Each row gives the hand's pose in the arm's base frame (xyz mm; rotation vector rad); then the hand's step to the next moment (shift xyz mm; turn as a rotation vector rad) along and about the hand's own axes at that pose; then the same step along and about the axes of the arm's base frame.
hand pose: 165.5 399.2 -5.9 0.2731 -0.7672 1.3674
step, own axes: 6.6 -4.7 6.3 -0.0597 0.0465 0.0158
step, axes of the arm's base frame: 2.4 0.4 10.0 -0.0497 -0.0456 -0.0379
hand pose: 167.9 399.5 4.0 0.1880 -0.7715 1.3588
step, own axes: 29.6 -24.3 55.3 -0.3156 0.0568 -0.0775
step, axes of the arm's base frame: 1.4 -12.0 66.2 -0.0260 -0.1983 -0.2624
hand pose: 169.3 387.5 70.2 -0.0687 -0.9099 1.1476
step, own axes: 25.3 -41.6 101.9 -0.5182 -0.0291 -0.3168
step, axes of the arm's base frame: -32.2 -37.9 101.4 0.1727 -0.3069 -0.4957
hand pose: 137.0 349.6 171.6 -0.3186 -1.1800 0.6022
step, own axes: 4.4 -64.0 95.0 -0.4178 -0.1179 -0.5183
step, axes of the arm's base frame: -69.8 -55.8 71.8 0.4092 -0.3035 -0.4445
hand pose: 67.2 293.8 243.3 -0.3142 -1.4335 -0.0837
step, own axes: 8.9 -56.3 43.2 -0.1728 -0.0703 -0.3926
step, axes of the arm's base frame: -53.9 -41.3 22.4 0.3350 -0.1929 -0.1988
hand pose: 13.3 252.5 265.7 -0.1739 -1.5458 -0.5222
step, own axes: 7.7 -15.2 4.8 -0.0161 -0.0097 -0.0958
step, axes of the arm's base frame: -11.2 -12.9 4.4 0.0834 -0.0460 -0.0215
